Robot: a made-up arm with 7 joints.
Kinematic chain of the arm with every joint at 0, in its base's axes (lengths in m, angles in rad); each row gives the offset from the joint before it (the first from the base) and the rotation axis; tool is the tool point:
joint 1: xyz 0 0 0.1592 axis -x
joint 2: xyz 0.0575 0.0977 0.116 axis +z
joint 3: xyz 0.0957 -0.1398 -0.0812 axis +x
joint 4: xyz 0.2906 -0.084 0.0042 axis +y
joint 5: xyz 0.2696 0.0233 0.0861 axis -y
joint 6: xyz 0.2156 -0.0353 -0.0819 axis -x
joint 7: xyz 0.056 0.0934 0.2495 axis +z
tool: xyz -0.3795 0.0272 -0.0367
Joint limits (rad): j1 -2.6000..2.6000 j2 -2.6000..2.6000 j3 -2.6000..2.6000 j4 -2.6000..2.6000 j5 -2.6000..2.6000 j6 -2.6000..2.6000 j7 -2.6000..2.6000
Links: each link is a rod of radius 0.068 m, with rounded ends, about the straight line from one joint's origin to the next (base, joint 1, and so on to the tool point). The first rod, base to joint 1, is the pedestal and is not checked.
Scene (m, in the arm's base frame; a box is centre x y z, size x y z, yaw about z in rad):
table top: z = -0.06
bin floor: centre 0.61 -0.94 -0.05 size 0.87 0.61 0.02 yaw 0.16
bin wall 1: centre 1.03 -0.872 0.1 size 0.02 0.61 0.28 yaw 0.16
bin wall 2: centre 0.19 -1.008 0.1 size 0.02 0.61 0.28 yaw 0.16
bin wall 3: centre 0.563 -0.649 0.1 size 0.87 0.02 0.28 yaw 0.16
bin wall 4: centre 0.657 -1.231 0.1 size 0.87 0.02 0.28 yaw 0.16
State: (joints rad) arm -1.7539 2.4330 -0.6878 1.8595 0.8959 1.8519 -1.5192
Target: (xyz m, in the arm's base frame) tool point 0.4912 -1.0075 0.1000
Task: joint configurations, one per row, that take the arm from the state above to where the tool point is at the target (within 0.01 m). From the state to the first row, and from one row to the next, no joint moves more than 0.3 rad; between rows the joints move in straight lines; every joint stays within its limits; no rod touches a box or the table.
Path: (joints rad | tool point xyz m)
1: -1.9654 2.4433 -0.9715 1.8583 0.8969 2.0109 -1.5183 | 0.5924 0.0131 1.0603
2: -2.1770 2.4536 -1.2551 1.8570 0.8980 2.1698 -1.5175 | 0.6429 -0.4804 0.9403
3: -2.3885 2.4639 -1.5388 1.8558 0.8990 2.3288 -1.5166 | 0.6076 -0.8577 0.5861
4: -2.6000 2.4742 -1.8224 1.8545 0.9001 2.4877 -1.5157 | 0.4912 -1.0075 0.1000

